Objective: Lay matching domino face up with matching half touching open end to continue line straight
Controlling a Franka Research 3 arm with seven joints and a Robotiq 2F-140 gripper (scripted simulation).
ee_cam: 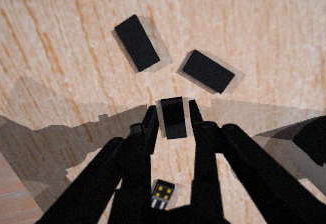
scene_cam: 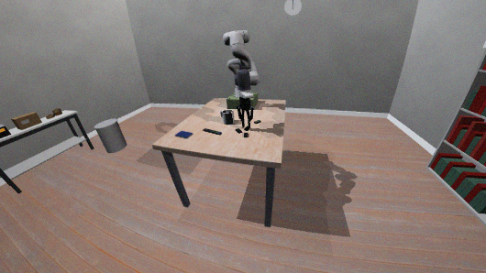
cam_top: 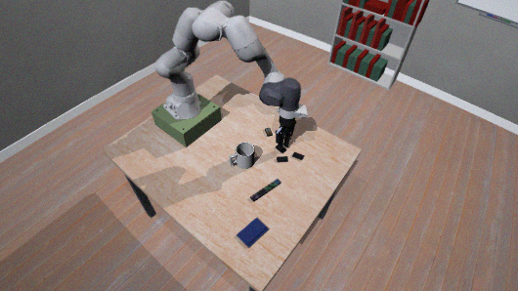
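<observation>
The black domino lies 10 mm behind my hand and 50 mm below it. From my hand the other things lie so: blue book: 150 mm ahead, 460 mm to the right, 50 mm below; then grey mug: 110 mm behind, 180 mm to the right, 10 mm below.
</observation>
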